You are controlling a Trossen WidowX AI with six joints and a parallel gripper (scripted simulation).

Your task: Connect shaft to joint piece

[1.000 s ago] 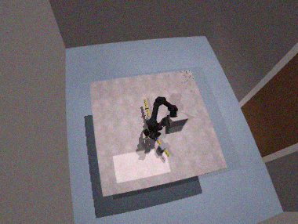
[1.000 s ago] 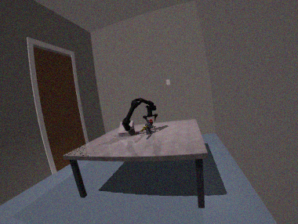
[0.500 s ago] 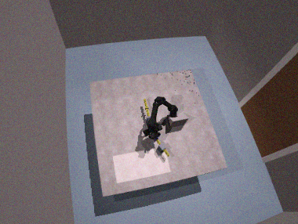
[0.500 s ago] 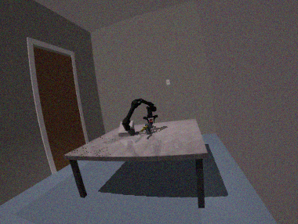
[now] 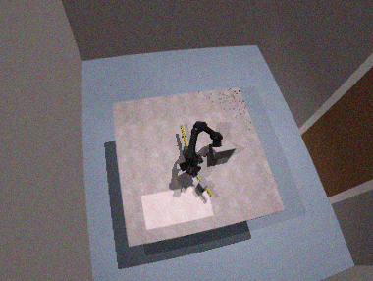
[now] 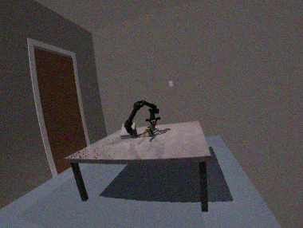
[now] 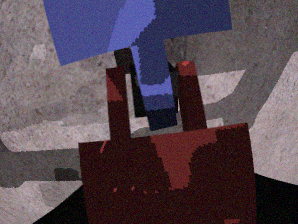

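Now: gripper tip 2 cm to the right of the red joint piece and 3 cm below it.
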